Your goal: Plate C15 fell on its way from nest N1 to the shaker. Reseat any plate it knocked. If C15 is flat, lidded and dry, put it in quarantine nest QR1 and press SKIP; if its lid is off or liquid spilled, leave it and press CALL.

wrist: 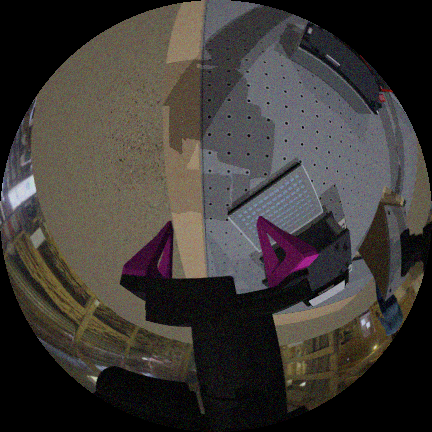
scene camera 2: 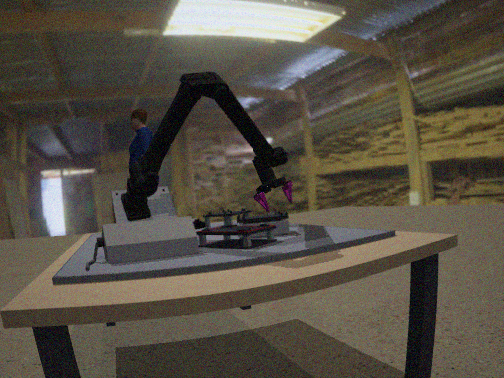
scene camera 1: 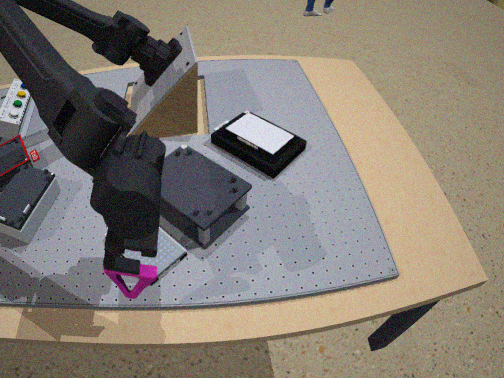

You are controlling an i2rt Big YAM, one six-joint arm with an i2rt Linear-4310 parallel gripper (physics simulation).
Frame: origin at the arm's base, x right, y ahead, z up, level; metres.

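Seen in the pictures: gripper, fingertip midpoint: (wrist: 215, 222) (scene camera 2: 280, 207) (scene camera 1: 132, 272); arm's base at its link origin: (scene camera 2: 135, 207) (scene camera 1: 164, 62).
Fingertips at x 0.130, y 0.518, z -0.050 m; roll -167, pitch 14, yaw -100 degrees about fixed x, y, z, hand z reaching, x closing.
Offsets run from my fingertips to a thing's top centre. "spot": to the spot under its first point.
A plate with pale blue wells {dx -0.023, dy -0.083, dz -0.045 m} (scene camera 1: 171, 254) (wrist: 287, 195) lies flat on the pegboard, beside a dark two-tier stand. Whether a clear lid covers it cannot be told; no liquid can be made out around it. My gripper (scene camera 2: 279, 205) (wrist: 215, 222) is open and empty, above the board's front edge; one magenta finger (scene camera 1: 131, 285) overlaps the plate's near side in scene camera 1. A white-topped plate {dx -0.297, dy -0.278, dz -0.024 m} (scene camera 1: 261, 132) sits on a black base {dx -0.297, dy -0.278, dz -0.032 m} (scene camera 1: 272, 167). A red-outlined platform {dx +0.321, dy -0.364, dz -0.015 m} (scene camera 1: 11, 157) (scene camera 2: 240, 229) has a small red label. The button box {spot: dx +0.299, dy -0.556, dz +0.007 m} (scene camera 1: 15, 107) shows blue, yellow, green and white buttons.
The dark two-tier stand (scene camera 1: 205, 187) (wrist: 335, 252) stands close beside the fallen plate. A grey block with a dark top {spot: dx +0.208, dy -0.213, dz -0.006 m} (scene camera 1: 25, 195) (wrist: 340, 62) is at the left. A slanted panel (scene camera 1: 172, 107) rises at the back. A person's feet (scene camera 1: 318, 10) show beyond the table.
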